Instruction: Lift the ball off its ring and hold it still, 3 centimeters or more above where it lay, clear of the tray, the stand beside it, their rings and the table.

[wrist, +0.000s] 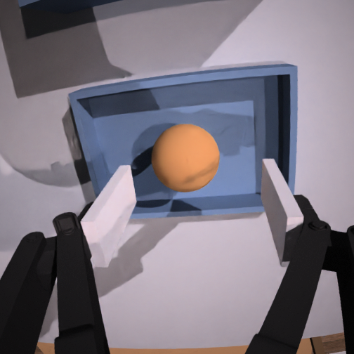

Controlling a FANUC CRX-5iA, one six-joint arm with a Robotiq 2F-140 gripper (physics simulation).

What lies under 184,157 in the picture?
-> An orange ball.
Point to a blue tray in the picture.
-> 251,112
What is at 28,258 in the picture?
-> The gripper.
